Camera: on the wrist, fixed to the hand. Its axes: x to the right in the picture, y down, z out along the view.
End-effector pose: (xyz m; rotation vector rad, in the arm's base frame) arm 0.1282 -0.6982 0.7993 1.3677 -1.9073 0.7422
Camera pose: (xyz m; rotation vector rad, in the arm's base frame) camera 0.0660 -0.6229 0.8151 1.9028 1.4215 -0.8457
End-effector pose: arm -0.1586 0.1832 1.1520 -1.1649 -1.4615 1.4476
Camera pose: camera -0.0935 0.1795 1.0776 1.2997 -1.0326 -0.9250
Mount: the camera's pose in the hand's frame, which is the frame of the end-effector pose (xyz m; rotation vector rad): -0.0167 0.0802 -0.0555 0.0029 -0.0953 3.1307
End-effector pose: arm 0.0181 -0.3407 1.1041 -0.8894 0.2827 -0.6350
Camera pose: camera 0.0101 -0.3282 1.0063 0.3264 1.0461 2.2613
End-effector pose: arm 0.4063 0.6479 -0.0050 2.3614 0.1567 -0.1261
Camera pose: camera 0.4043 0.6286 0.0920 0.1960 -2.8406 1.0577
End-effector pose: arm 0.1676 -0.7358 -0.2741 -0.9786 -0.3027 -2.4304
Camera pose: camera 0.1875 -0.8189 -0.3240 -0.2901 0.7273 0.5319
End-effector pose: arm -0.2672 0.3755 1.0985 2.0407 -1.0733 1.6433
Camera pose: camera -0.3641 0.3636 1.0825 0.8245 1.6745 -0.3168
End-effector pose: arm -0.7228 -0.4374 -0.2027 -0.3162 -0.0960 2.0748
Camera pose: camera -0.7678 -0.4955 -0.2689 0.0288 -0.2439 -1.0617
